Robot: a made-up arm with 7 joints.
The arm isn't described. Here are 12 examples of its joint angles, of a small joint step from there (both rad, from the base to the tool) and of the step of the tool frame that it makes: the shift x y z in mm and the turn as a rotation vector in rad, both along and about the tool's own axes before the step.
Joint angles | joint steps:
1: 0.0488 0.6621 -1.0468 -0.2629 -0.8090 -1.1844 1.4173 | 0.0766 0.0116 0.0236 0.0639 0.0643 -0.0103 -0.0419
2: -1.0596 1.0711 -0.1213 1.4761 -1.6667 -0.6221 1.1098 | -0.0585 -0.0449 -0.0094 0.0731 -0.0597 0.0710 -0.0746
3: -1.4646 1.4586 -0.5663 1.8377 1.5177 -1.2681 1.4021 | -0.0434 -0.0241 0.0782 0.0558 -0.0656 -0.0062 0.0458
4: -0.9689 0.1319 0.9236 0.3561 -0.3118 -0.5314 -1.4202 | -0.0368 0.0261 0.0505 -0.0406 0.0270 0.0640 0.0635
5: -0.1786 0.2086 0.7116 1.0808 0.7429 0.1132 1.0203 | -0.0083 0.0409 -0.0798 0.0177 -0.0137 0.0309 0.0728
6: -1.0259 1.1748 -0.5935 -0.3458 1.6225 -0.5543 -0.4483 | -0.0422 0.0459 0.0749 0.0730 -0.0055 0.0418 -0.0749
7: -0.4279 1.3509 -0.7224 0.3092 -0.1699 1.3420 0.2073 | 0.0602 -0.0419 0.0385 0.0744 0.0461 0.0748 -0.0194
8: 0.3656 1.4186 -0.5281 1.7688 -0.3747 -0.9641 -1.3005 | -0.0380 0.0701 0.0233 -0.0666 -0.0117 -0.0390 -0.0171
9: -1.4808 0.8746 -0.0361 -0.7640 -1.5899 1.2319 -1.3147 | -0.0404 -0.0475 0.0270 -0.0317 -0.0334 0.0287 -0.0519
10: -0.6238 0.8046 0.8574 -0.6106 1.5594 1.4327 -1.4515 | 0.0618 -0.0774 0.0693 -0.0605 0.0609 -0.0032 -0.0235
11: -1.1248 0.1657 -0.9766 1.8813 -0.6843 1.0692 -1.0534 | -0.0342 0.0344 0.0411 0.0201 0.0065 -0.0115 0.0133
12: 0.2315 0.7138 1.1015 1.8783 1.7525 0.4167 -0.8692 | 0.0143 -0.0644 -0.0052 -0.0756 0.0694 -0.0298 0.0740
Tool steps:
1: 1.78 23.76 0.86 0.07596 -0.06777 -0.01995
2: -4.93 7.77 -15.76 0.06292 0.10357 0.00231
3: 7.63 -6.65 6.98 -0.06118 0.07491 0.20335
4: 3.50 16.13 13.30 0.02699 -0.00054 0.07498
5: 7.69 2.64 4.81 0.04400 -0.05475 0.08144
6: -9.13 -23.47 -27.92 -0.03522 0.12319 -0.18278
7: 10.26 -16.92 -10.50 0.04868 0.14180 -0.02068
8: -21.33 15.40 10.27 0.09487 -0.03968 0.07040
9: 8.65 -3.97 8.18 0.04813 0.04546 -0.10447
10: -6.56 4.48 -19.01 -0.02702 0.04873 0.05104
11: -15.40 4.14 2.12 -0.02107 -0.05701 -0.00419
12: 5.86 -2.83 10.48 0.07866 0.02566 0.12079
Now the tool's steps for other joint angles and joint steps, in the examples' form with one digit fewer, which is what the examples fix.
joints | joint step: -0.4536 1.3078 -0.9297 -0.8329 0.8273 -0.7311 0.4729 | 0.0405 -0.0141 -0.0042 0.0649 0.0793 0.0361 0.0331
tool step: -9.7 -13.7 -2.9 0.0241 0.0690 -0.0315
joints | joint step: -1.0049 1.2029 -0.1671 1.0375 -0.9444 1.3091 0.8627 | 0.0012 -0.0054 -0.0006 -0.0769 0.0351 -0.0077 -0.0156
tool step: -12.6 -3.0 4.3 0.0094 -0.0865 -0.0004
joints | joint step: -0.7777 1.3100 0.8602 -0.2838 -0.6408 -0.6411 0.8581 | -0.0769 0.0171 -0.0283 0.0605 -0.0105 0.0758 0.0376
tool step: 9.4 1.9 -8.5 0.0597 0.0352 0.0859
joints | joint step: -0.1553 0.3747 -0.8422 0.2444 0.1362 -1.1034 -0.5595 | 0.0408 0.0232 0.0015 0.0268 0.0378 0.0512 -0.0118
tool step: -10.7 -16.0 -2.4 -0.0678 0.0996 -0.0414
